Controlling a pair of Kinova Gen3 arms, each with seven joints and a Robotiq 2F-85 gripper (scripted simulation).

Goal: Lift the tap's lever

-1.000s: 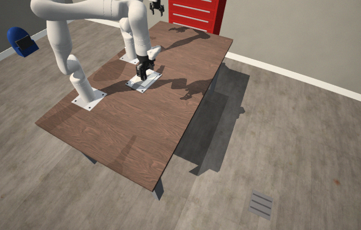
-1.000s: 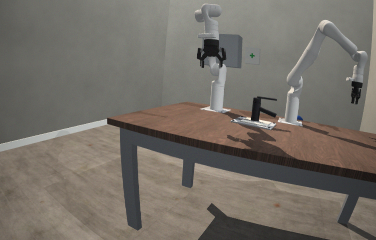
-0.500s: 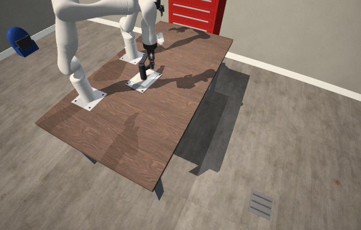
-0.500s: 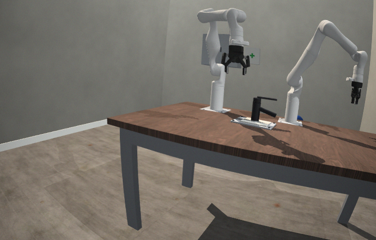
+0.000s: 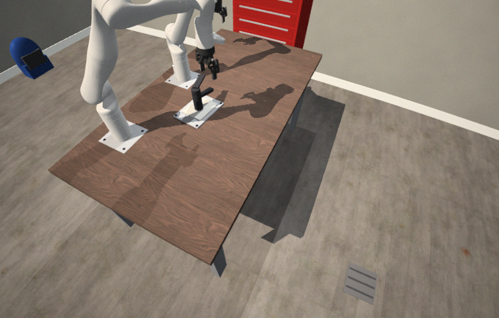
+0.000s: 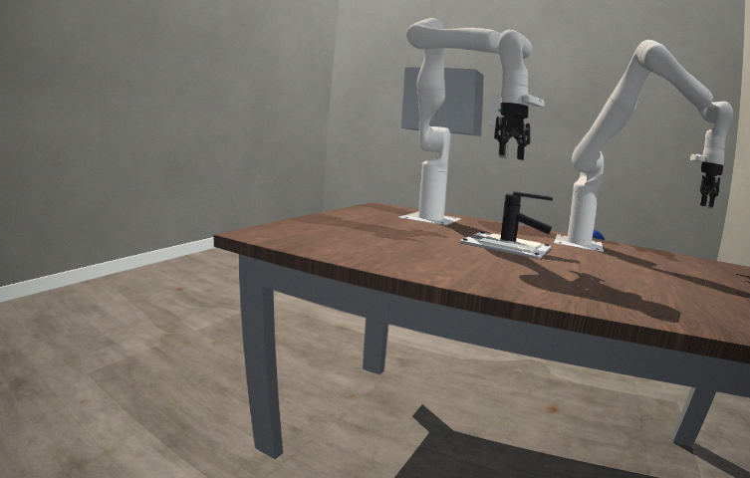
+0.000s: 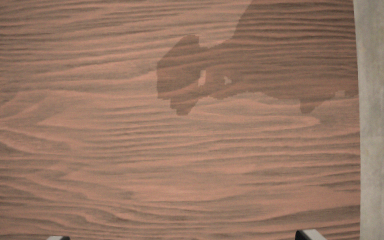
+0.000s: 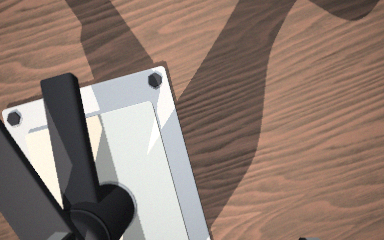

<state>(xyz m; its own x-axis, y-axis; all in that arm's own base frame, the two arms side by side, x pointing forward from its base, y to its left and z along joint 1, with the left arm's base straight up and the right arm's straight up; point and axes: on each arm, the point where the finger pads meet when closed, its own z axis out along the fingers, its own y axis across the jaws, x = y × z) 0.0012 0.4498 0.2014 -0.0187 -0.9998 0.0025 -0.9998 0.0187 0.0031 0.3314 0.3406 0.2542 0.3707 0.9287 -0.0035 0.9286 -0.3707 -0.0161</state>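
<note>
The flat lever lies 100 mm behind my right hand, 60 mm to the left of it and 100 mm below it.
</note>
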